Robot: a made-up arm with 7 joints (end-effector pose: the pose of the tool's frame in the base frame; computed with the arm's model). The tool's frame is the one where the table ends.
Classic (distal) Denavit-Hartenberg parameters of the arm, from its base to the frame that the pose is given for. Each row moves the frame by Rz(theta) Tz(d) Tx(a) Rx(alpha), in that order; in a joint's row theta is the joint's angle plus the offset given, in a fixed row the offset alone. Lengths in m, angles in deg.
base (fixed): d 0.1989; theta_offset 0; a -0.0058; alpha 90
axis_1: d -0.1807; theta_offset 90; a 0.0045; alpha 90
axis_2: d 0.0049; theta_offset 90; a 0.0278; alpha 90
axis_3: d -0.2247; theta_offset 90; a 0.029; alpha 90
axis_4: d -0.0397; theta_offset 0; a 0.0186; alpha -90
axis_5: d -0.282; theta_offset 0; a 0.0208; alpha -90
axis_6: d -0.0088; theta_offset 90; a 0.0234; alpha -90
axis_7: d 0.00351; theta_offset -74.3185; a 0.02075; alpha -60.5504
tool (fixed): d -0.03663; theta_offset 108.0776; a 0; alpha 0
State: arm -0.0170 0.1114 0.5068 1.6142 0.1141 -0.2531 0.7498
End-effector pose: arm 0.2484 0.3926 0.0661 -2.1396 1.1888 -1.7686
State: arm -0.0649 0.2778 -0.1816 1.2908 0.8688 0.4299 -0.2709
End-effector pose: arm 0.2982 0.2465 -0.0788 2.6220 -0.1610 0.3927
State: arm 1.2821 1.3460 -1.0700 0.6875 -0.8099 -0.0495 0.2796
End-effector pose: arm 0.3467 0.5253 0.2583 -1.3435 0.9840 0.6615
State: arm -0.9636 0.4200 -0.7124 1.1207 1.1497 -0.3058 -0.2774
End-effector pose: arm -0.1449 0.1705 -0.2211 2.6635 0.1278 -0.4853
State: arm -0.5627 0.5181 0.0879 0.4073 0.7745 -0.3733 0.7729
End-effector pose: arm -0.0646 0.4908 -0.2150 2.7166 -0.2876 0.2277
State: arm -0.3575 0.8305 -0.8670 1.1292 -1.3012 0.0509 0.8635
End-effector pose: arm 0.0704 0.2237 -0.2616 -0.3315 2.6006 1.5101
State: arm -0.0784 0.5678 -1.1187 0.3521 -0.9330 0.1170 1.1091
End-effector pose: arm 0.0702 0.2934 -0.3327 0.5402 -1.8680 -2.0478
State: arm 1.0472 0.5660 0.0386 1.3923 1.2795 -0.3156 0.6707
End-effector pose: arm 0.3199 0.3892 0.3849 0.5168 -0.9745 2.7172
